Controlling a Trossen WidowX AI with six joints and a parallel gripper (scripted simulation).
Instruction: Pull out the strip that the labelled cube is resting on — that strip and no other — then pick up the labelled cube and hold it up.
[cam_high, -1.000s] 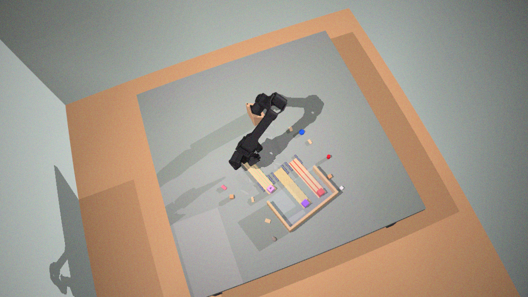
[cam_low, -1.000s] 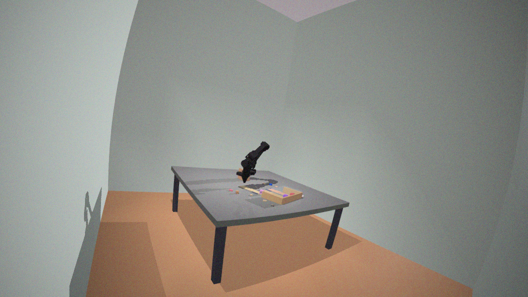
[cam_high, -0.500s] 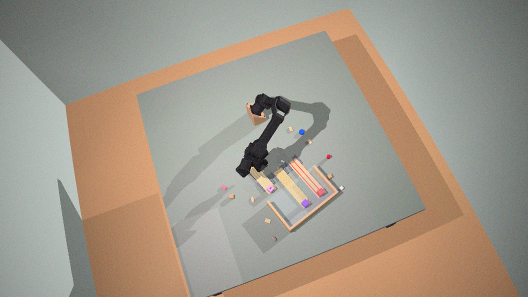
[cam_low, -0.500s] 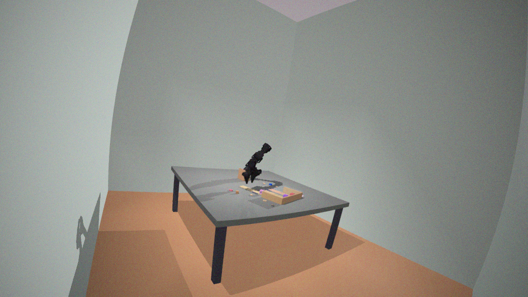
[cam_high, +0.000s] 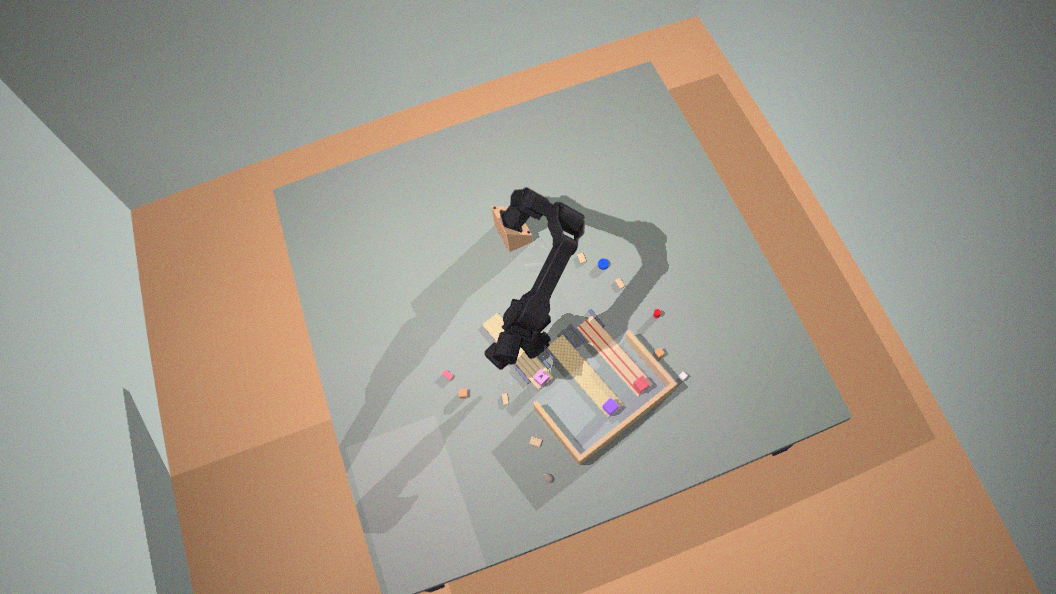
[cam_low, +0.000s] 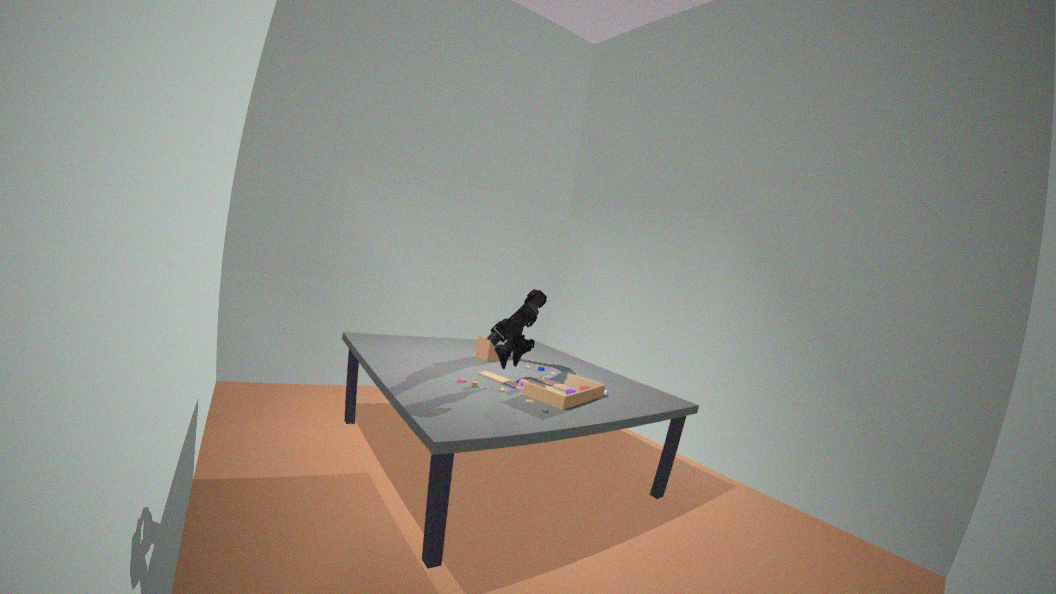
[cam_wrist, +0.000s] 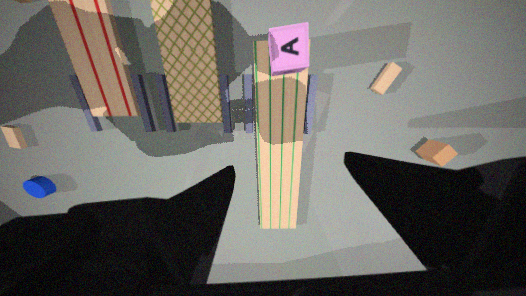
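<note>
Now: gripper tip 8 cm short of the labelled cube, 4 cm to the right of it and 4 cm above it. Also, from my gripper tip: green-striped strip (6 cm below, 2 cm behind, 1 cm to the right); cross-hatched strip (15 cm to the left, 10 cm ahead, 6 cm below); pink block (21 cm to the right, 6 cm below, 1 cm ahead).
</note>
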